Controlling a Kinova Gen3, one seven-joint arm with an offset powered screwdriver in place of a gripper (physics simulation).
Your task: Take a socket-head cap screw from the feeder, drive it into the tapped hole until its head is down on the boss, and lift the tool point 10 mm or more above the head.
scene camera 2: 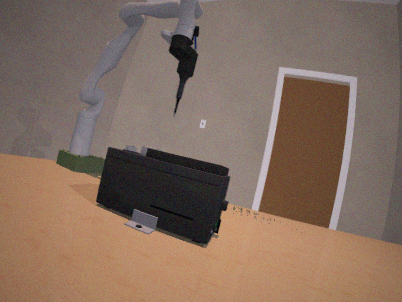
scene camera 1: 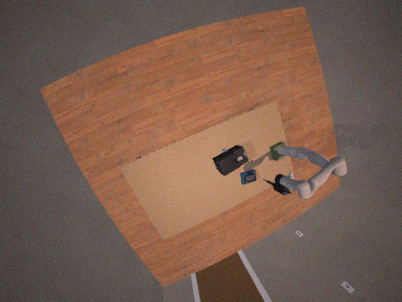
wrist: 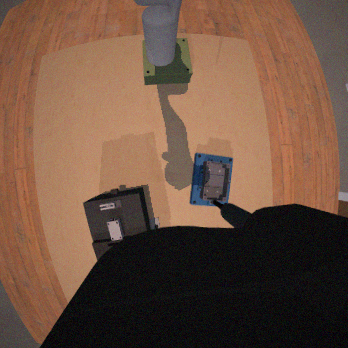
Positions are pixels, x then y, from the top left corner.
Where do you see a black feeder box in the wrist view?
At 131,215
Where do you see a blue fixture plate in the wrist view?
198,161
